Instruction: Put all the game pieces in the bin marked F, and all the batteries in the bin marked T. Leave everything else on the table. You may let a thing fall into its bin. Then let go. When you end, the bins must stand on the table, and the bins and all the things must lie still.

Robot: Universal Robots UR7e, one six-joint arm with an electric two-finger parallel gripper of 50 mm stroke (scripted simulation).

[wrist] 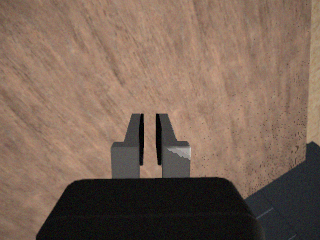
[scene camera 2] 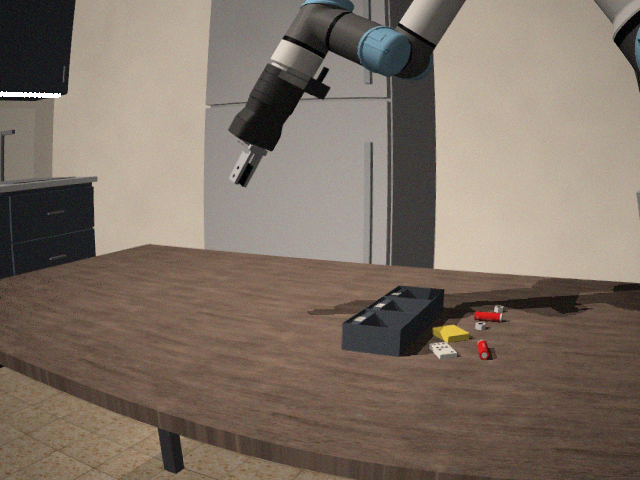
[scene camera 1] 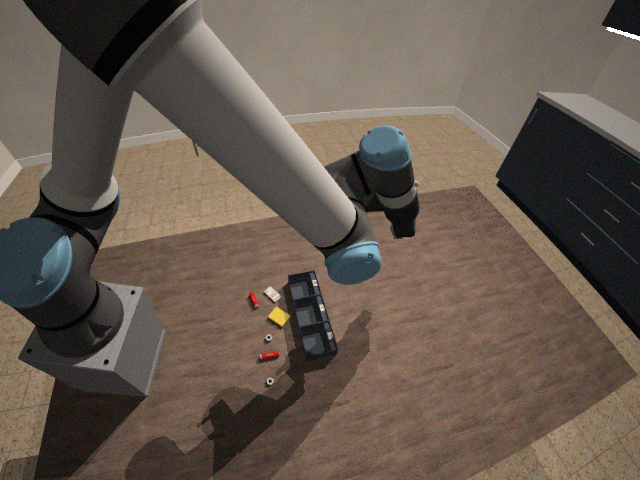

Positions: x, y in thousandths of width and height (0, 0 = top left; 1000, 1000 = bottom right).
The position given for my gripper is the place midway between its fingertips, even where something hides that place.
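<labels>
It is my own gripper that I see in the wrist view (467, 540), and I find the gripper again in scene camera 1 (623, 489) as well as in scene camera 2 (371, 380).
</labels>
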